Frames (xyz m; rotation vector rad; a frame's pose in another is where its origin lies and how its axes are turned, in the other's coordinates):
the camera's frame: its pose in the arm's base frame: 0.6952 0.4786 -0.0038 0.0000 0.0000 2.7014
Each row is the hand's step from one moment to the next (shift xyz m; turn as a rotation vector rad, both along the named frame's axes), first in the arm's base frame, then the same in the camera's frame.
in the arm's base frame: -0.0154 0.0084 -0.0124 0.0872 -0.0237 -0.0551
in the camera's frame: 0.0175 -0.0010 -0.0124 -0.0890 -0.0157 -0.0551
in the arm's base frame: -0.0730 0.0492 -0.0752 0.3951 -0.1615 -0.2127
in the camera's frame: 0.0870 -0.0134 -0.0752 -0.4263 -0.0223 -0.2127
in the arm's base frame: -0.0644 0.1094 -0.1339 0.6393 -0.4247 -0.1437
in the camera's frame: 0.1049 -0.0715 -0.1339 -0.7593 0.1118 -0.1437
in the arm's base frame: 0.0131 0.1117 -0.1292 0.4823 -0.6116 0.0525
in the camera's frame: 0.0357 -0.1066 -0.1292 -0.6969 0.3478 0.0525
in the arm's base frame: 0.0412 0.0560 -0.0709 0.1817 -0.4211 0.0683
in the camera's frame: -0.0134 -0.0682 -0.0709 -0.3438 0.3035 0.0683
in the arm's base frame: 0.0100 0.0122 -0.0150 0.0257 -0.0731 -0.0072
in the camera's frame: -0.0038 -0.0153 -0.0150 -0.0544 0.0552 -0.0072
